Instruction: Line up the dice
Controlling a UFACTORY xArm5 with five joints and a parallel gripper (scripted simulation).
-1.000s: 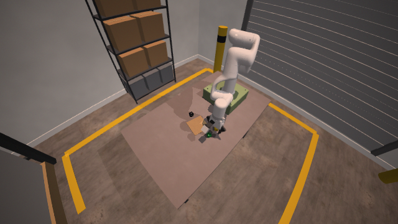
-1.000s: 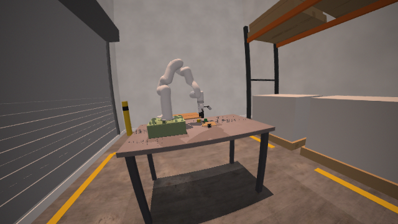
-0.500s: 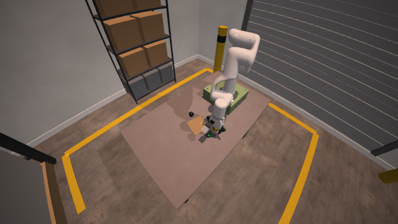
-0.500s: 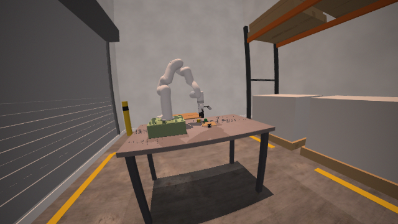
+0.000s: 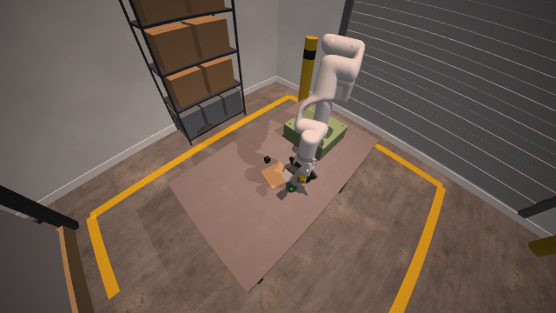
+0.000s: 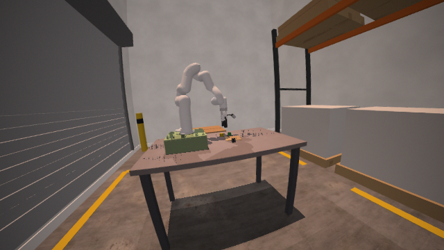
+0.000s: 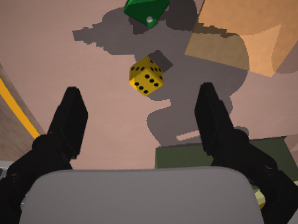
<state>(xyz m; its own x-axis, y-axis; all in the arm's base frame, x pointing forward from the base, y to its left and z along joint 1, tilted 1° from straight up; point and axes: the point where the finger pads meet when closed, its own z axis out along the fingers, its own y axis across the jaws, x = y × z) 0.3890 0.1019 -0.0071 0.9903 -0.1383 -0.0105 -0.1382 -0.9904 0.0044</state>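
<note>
My hand is 30 mm past the black die, 240 mm to the left of it and 90 mm above it. Round my hand: green die: 40 mm ahead, 10 mm to the right, 90 mm below; orange mat: 20 mm ahead, 140 mm to the right, 100 mm below; yellow die: 40 mm behind, 90 mm below.
</note>
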